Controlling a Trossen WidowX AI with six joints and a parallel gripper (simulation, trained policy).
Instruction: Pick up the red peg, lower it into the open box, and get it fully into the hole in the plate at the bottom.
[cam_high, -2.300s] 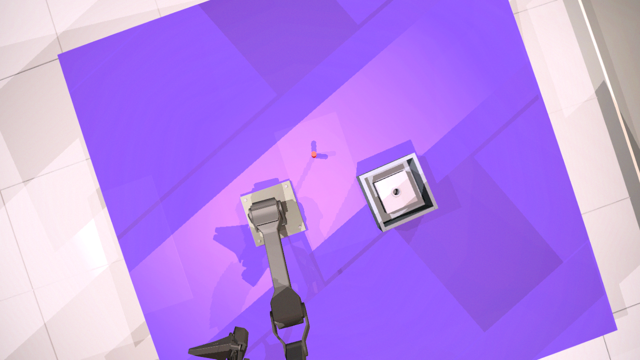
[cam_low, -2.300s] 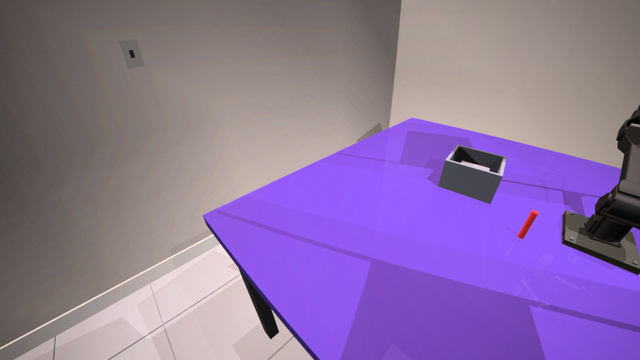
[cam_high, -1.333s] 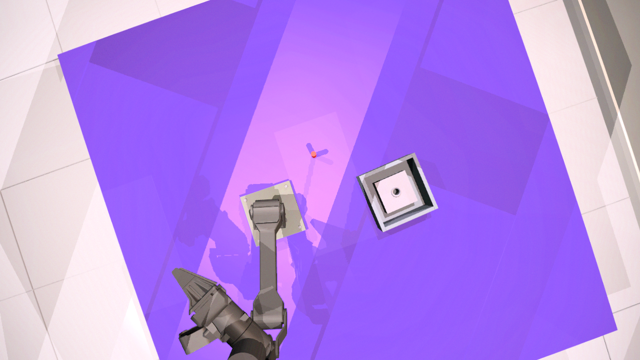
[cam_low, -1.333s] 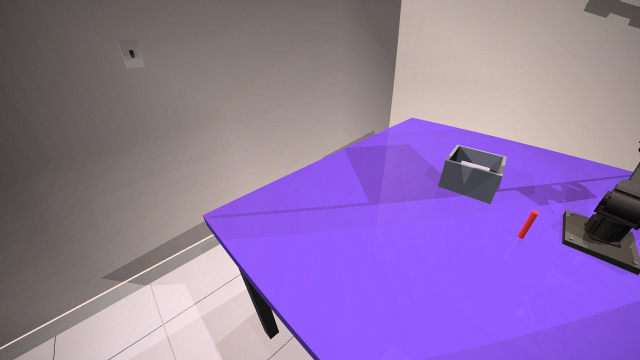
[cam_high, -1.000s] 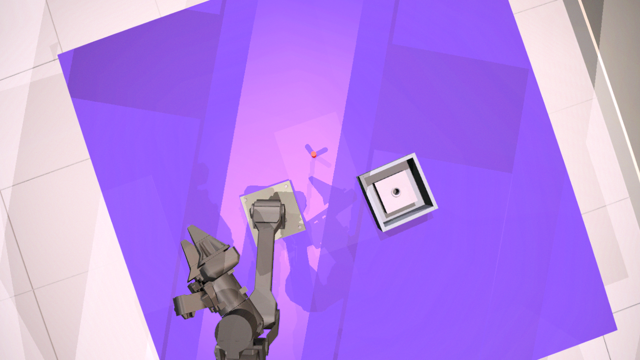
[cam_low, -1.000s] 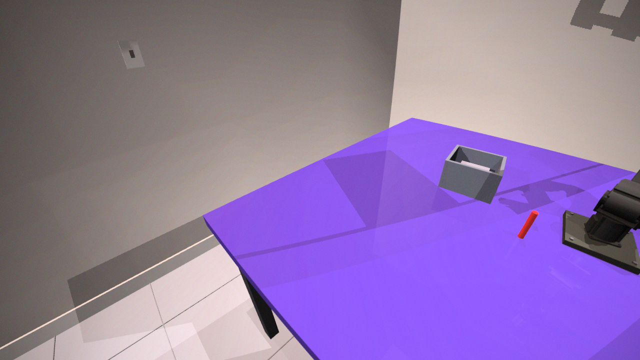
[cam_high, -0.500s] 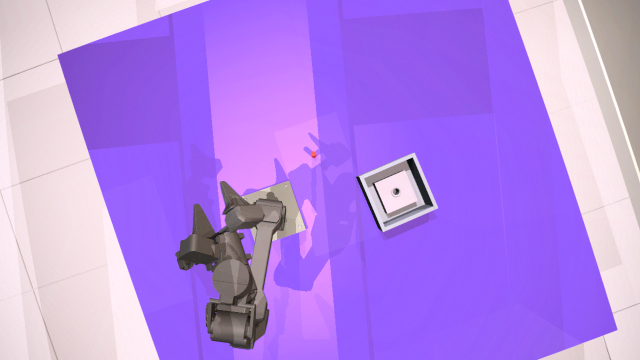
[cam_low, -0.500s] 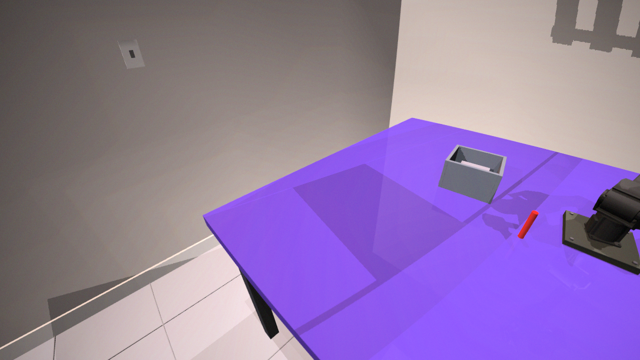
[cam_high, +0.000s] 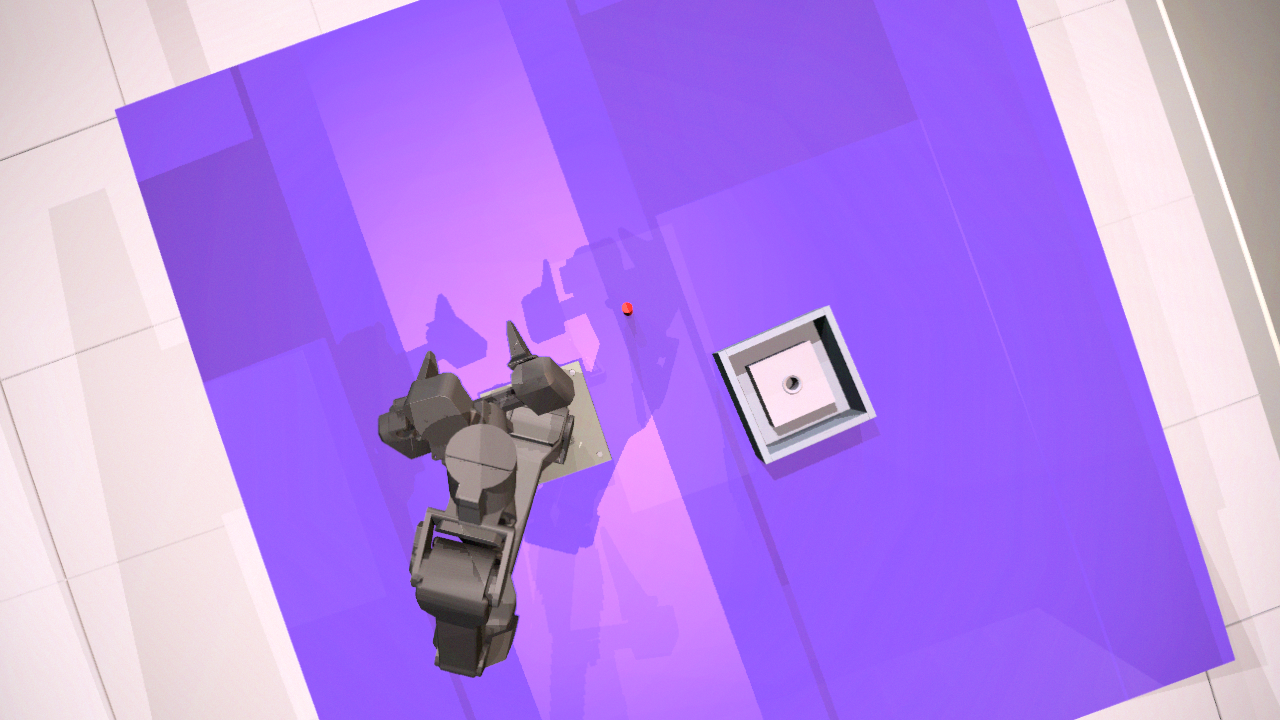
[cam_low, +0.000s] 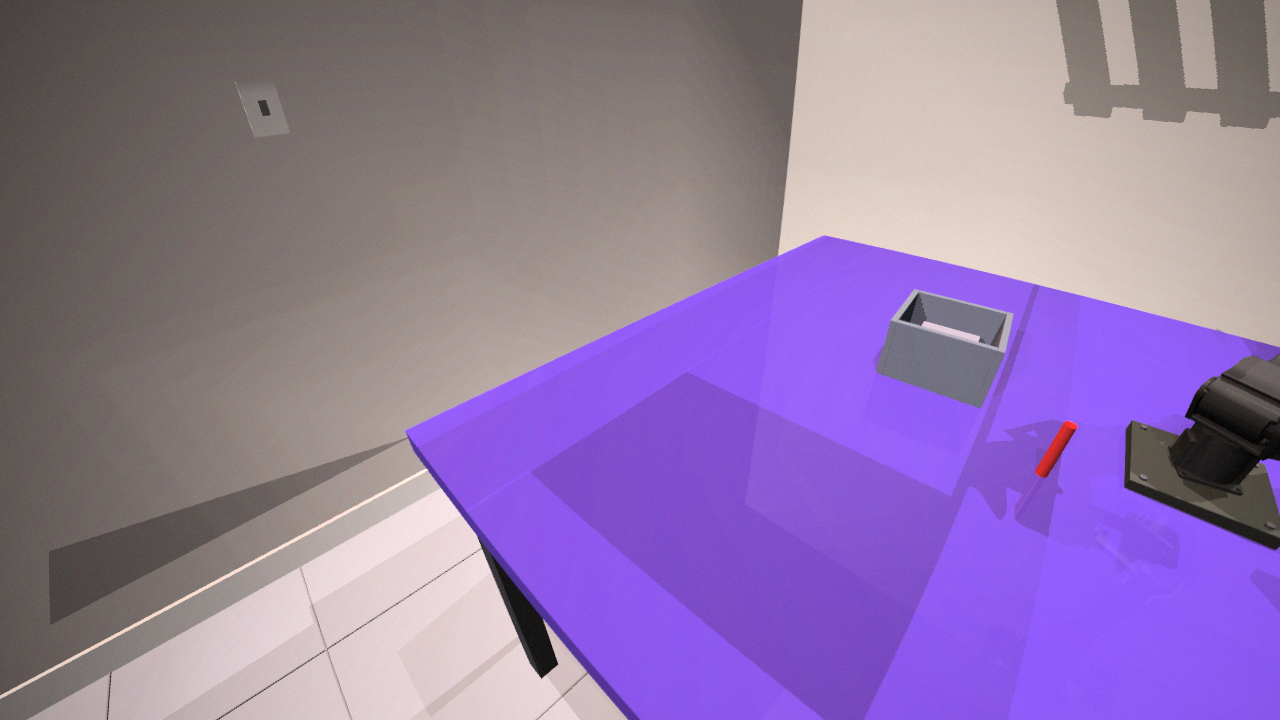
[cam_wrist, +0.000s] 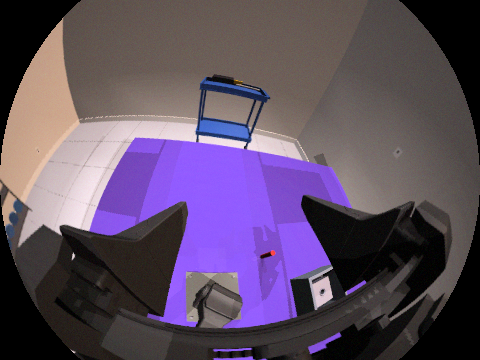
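Right now my gripper tip is 310 mm above the red peg, 160 mm short of it and 30 mm to the left of it. The rest, counted from my gripper tip: pale plate: 310 mm below, 310 mm ahead, 220 mm to the right; grey box: 330 mm below, 310 mm ahead, 220 mm to the right.
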